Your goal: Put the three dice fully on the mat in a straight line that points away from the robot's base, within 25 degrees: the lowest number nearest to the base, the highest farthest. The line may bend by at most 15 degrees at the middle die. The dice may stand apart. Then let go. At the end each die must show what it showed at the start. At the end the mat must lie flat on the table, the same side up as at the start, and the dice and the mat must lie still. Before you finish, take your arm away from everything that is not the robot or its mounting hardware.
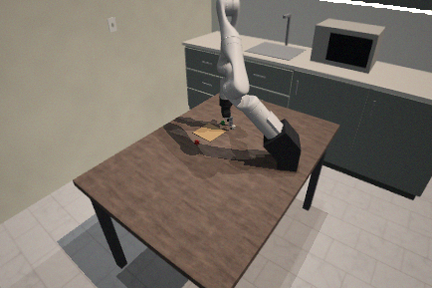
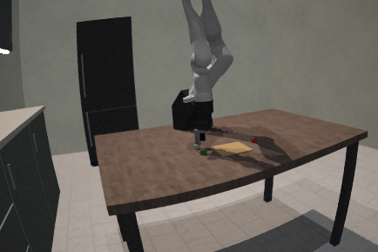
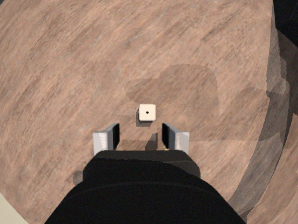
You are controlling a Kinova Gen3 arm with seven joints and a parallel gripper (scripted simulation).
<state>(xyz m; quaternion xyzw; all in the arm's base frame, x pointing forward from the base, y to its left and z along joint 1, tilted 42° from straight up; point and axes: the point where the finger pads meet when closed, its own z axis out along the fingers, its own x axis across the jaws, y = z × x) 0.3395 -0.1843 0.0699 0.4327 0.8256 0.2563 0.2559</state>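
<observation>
My hand is 40 mm above the white die, 20 mm past it and 10 mm to the left of it. Also, from my hand: red die (240 mm to the left, 70 mm ahead, 40 mm below); green die (60 mm ahead, 40 mm below, 20 mm to the right); tan mat (100 mm to the left, 80 mm ahead, 50 mm below).
</observation>
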